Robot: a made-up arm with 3 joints. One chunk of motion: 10 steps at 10 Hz.
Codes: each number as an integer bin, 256 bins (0 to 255) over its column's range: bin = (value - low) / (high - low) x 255, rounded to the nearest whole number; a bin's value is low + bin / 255 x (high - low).
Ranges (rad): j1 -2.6..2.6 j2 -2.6..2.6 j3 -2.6..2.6
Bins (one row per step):
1: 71 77 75
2: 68 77 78
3: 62 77 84
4: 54 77 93
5: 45 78 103
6: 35 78 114
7: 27 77 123
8: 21 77 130
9: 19 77 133
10: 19 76 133
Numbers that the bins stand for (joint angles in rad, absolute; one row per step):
1: -1.1522 -1.0298 -1.0706
2: -1.2133 -1.0298 -1.0094
3: -1.3357 -1.0298 -0.8871
4: -1.4988 -1.0298 -0.7035
5: -1.6824 -1.0094 -0.4996
6: -1.8863 -1.0094 -0.2753
7: -2.0494 -1.0298 -0.0918
8: -2.1718 -1.0298 0.0510
9: -2.2125 -1.0298 0.1122
10: -2.2125 -1.0502 0.1122

